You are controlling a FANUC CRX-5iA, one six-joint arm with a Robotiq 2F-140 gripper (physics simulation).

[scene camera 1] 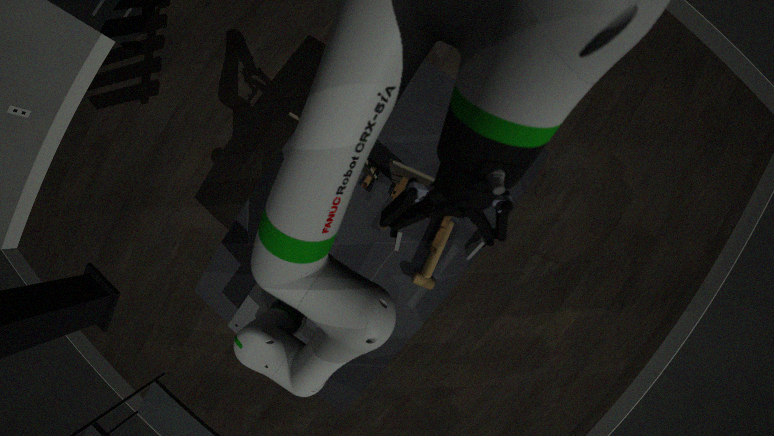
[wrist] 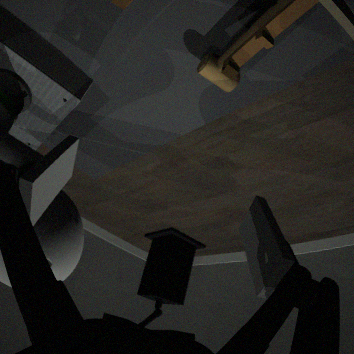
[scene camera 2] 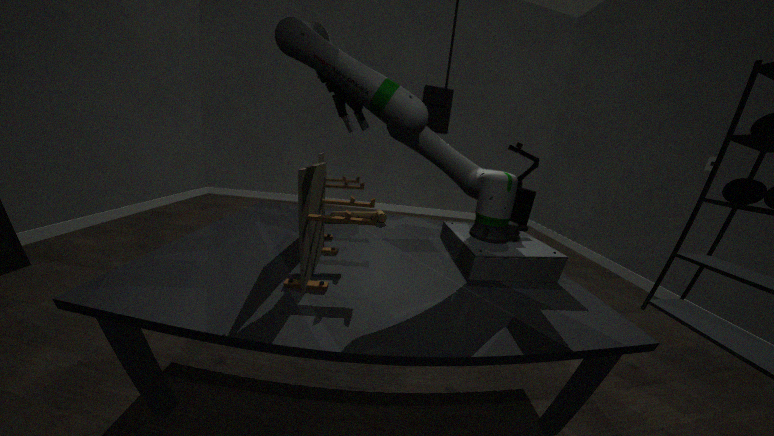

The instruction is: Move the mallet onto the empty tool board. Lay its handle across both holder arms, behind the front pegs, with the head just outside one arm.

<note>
My gripper is open and holds nothing. The table carries a wooden mallet.
My gripper is seen too in the wrist view and in scene camera 2.
</note>
